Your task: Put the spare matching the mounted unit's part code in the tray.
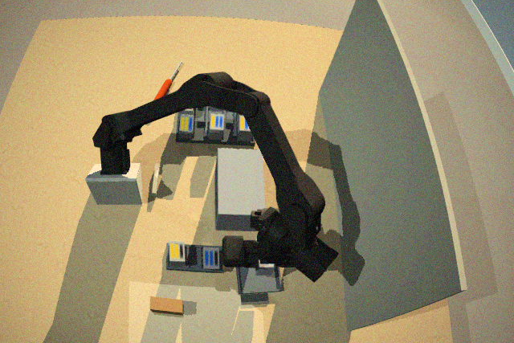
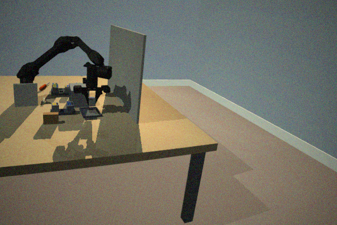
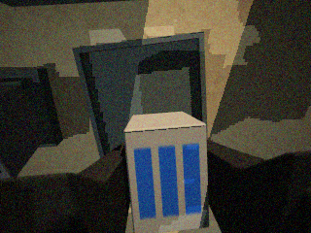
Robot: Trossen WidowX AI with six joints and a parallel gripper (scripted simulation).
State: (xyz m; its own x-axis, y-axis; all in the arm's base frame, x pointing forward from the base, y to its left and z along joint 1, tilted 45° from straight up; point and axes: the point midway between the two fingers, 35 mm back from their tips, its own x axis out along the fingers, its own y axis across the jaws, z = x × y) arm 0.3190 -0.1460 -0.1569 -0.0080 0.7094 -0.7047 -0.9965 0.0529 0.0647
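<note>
The dark tray lies 5 cm below my gripper tip. Round my gripper tip: grey mounted unit (3 cm behind, 19 cm to the left); dark holder (15 cm behind, 3 cm to the left, 4 cm below); tall grey panel (22 cm ahead, 16 cm to the left, 17 cm above).
</note>
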